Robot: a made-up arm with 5 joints. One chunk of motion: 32 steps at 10 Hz.
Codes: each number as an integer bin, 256 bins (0 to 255) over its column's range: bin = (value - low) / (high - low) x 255, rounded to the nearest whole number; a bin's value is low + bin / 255 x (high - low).
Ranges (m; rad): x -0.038..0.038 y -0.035..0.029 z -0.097..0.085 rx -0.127..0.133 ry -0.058..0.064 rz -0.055..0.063
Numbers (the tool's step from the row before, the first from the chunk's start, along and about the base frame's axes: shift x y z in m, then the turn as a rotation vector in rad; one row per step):
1: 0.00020 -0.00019 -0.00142 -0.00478 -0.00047 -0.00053
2: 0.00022 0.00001 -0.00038 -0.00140 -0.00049 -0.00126
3: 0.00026 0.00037 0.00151 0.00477 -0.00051 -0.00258
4: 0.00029 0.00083 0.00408 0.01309 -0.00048 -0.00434
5: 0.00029 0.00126 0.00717 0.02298 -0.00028 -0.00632
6: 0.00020 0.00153 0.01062 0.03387 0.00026 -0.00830
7: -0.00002 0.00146 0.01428 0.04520 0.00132 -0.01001
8: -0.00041 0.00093 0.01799 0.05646 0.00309 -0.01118
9: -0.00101 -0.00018 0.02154 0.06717 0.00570 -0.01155
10: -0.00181 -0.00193 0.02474 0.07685 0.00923 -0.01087
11: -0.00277 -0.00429 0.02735 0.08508 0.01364 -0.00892
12: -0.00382 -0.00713 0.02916 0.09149 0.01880 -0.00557
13: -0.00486 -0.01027 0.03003 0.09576 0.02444 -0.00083
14: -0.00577 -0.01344 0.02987 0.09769 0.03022 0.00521
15: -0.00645 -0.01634 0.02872 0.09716 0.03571 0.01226
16: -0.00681 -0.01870 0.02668 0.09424 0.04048 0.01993
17: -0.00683 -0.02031 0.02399 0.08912 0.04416 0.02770
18: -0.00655 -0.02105 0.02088 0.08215 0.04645 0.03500
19: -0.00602 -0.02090 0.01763 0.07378 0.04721 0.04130
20: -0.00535 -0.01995 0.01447 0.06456 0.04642 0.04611
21: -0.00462 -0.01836 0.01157 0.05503 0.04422 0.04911
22: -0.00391 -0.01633 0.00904 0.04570 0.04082 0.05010
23: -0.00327 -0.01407 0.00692 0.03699 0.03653 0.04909
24: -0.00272 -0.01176 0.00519 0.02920 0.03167 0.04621
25: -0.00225 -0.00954 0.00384 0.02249 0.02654 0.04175
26: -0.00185 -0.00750 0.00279 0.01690 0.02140 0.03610
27: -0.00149 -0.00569 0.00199 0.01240 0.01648 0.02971
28: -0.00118 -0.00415 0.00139 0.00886 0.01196 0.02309
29: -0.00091 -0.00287 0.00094 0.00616 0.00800 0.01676
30: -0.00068 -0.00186 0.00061 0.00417 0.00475 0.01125
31: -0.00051 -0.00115 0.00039 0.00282 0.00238 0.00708
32: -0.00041 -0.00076 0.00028 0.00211 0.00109 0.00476
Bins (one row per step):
1: 128 139 134 120 120 118
2: 128 139 135 123 120 116
3: 128 141 138 129 120 113
4: 128 143 142 137 120 109
5: 128 144 146 147 121 105
6: 128 146 151 158 122 101
7: 127 145 156 169 124 97
8: 126 143 161 180 128 95
9: 124 139 166 190 133 94
10: 121 132 171 200 141 95
11: 118 122 174 208 150 100
12: 115 111 177 214 161 107
13: 111 99 178 218 172 117
14: 108 86 178 220 184 130
15: 106 74 176 220 196 145
16: 105 65 173 217 206 162
17: 105 59 170 212 214 179
18: 106 56 165 205 218 194
19: 107 56 161 197 220 208
20: 110 60 156 188 218 219
21: 112 66 152 179 214 225
22: 114 74 149 169 207 227
23: 117 83 146 161 198 225
24: 118 93 143 153 187 219
25: 120 101 141 147 177 209
26: 121 110 140 141 166 197
27: 123 117 139 137 156 183
28: 124 123 138 133 146 169
29: 124 128 137 131 138 155
30: 125 132 137 129 131 143
31: 126 135 136 127 126 134
32: 126 136 136 127 124 129

